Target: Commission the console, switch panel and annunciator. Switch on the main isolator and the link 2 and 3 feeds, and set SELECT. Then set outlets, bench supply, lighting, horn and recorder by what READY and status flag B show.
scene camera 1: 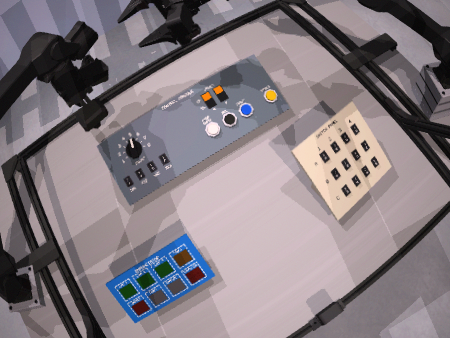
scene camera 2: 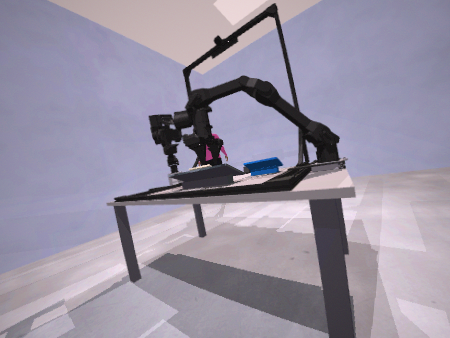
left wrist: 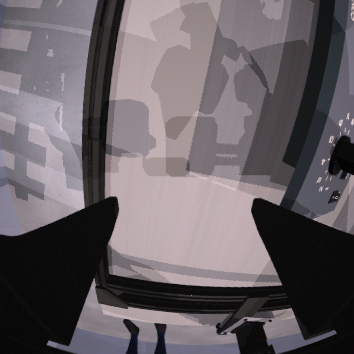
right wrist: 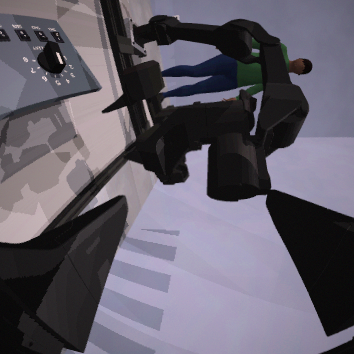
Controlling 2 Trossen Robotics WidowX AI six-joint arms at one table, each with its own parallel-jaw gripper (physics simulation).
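Frame: origin at the left arm's base, x back, y left, z down, level; centimetres.
Seen in the pictures: left gripper, between the fingertips: (scene camera 2: pixel 210 164) (left wrist: pixel 185 204) (right wrist: pixel 113 134); right gripper, between the fingertips: (scene camera 1: pixel 128 34) (scene camera 2: pixel 176 134) (right wrist: pixel 197 199); left arm's base, origin of its link: (scene camera 1: pixel 20 288) (scene camera 2: pixel 329 161) (left wrist: pixel 247 326) (right wrist: pixel 137 36); right arm's base, origin of its link: (scene camera 1: pixel 447 77) (scene camera 2: pixel 174 172).
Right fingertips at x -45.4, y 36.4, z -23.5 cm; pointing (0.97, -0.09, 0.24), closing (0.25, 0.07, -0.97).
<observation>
Pixels of each thing's middle, then the offset from my right fingertips to it.
- SELECT knob, middle of its body: (left wrist: pixel 348 158) (right wrist: pixel 53 57) (scene camera 1: pixel 133 148) dz +17.9, dx +6.8, dy -15.6 cm
- cream switch panel, middle of its body: (scene camera 1: pixel 338 160) dz +21.7, dx -32.9, dy -31.7 cm
- blue annunciator, middle of its body: (scene camera 1: pixel 159 277) (scene camera 2: pixel 262 168) dz +22.8, dx +9.8, dy -42.4 cm
The grey control console (scene camera 1: pixel 187 150) has a SELECT knob (scene camera 1: pixel 133 149) (right wrist: pixel 54 59) with its white mark near 5, several small black switches, two orange-and-black rockers (scene camera 1: pixel 214 96), and white, black, blue and yellow buttons. The cream switch panel (scene camera 1: pixel 320 172) carries rows of black rockers. The blue annunciator (scene camera 1: pixel 117 280) (scene camera 2: pixel 263 166) shows dull green, amber, red and grey windows. My left gripper (left wrist: pixel 185 204) is open and empty, high above the table beyond the console's knob end; its fingertips are hidden in scene camera 1. My right gripper (scene camera 1: pixel 131 33) (right wrist: pixel 197 199) is open and empty, above the table's back edge.
A black frame (scene camera 1: pixel 165 55) (left wrist: pixel 95 125) borders the table. In the right wrist view the left arm (right wrist: pixel 285 100) stands across from the right gripper, with a person in green (right wrist: pixel 250 72) behind it. Shadows cross the table and console.
</observation>
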